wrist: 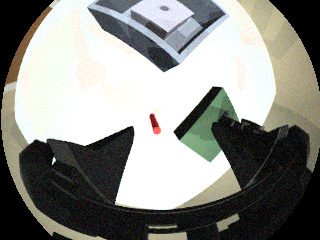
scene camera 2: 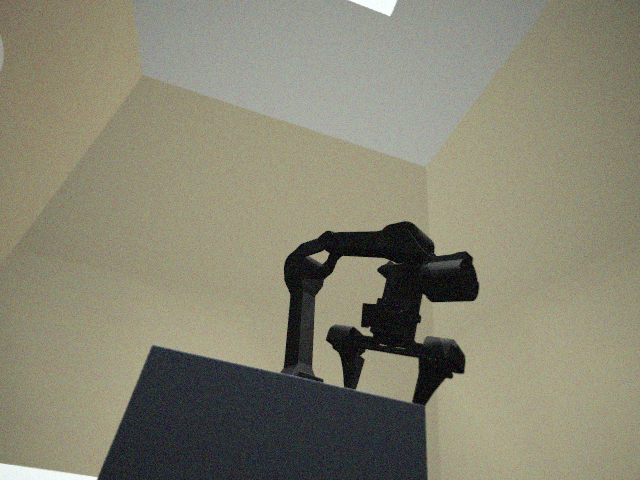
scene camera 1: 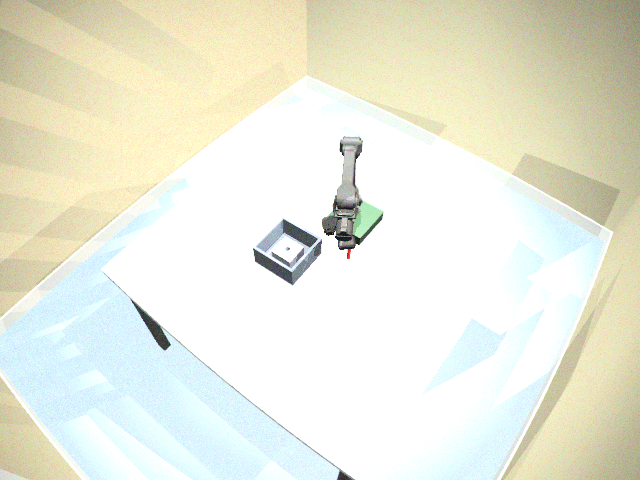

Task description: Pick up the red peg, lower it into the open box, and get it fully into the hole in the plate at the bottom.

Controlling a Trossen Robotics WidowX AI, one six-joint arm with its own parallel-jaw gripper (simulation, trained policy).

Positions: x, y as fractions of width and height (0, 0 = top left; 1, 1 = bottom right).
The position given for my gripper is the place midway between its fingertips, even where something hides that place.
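Scene camera 1 gives me a grey box (scene camera 1: 0.49, 0.51). In scene camera 2 I see my gripper (scene camera 2: 0.59, 0.86), and the wrist view has the gripper (wrist: 0.55, 0.54) too.
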